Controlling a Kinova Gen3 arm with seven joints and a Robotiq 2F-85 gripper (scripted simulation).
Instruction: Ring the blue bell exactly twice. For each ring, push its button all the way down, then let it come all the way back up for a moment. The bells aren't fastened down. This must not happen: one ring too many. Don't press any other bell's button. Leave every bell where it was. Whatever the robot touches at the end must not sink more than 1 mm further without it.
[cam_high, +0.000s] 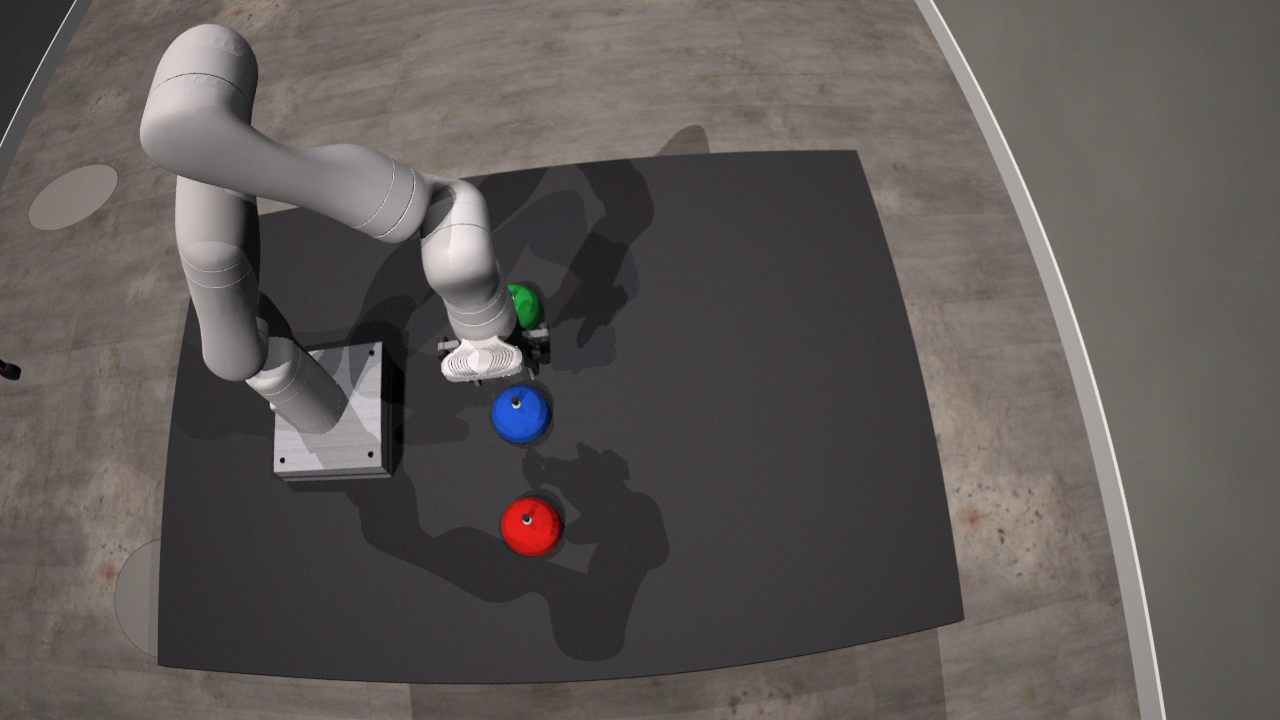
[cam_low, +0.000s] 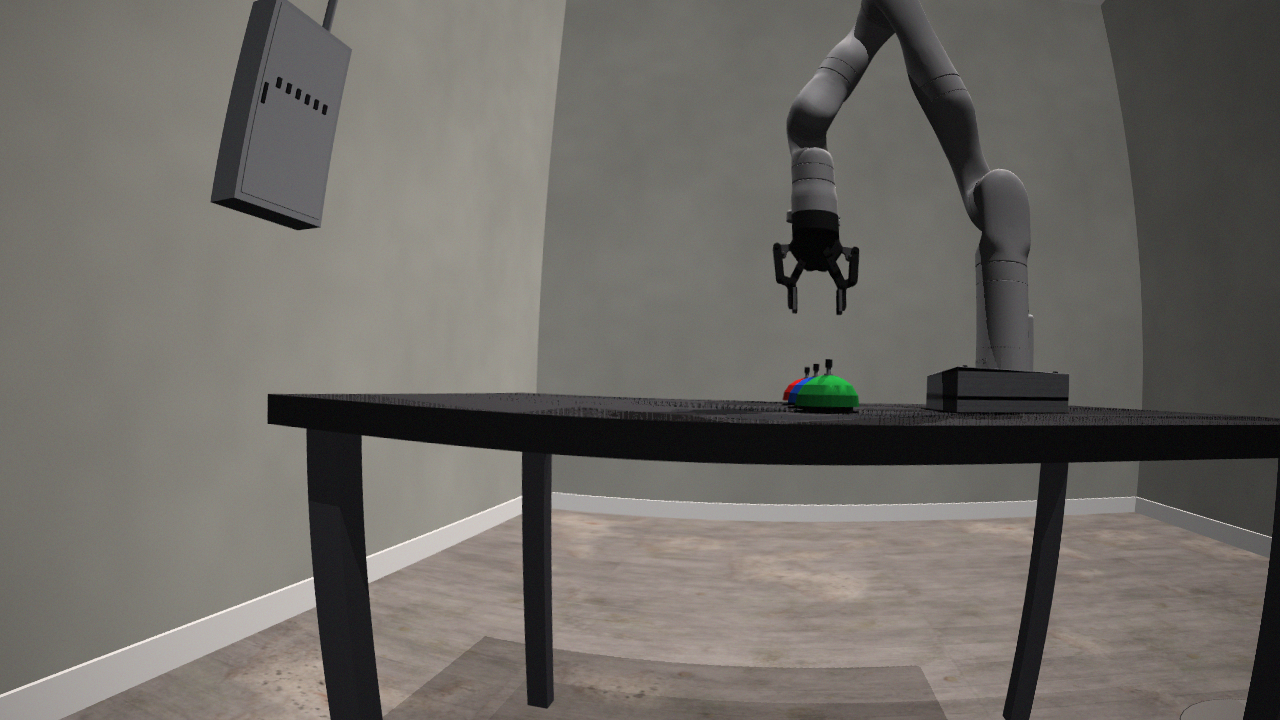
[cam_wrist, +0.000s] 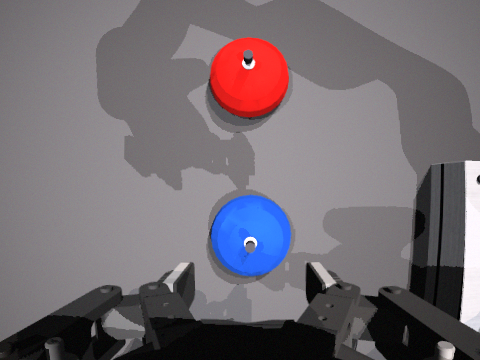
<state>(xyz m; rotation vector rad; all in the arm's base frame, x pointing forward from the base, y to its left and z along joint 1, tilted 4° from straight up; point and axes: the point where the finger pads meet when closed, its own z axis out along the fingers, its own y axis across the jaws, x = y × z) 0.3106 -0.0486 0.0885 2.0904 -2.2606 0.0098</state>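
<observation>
Now: hand 110 mm above the blue bell. Round my hand: red bell 10 mm behind, 170 mm to the right, 110 mm below; then green bell 10 mm ahead, 170 mm to the left, 110 mm below.
</observation>
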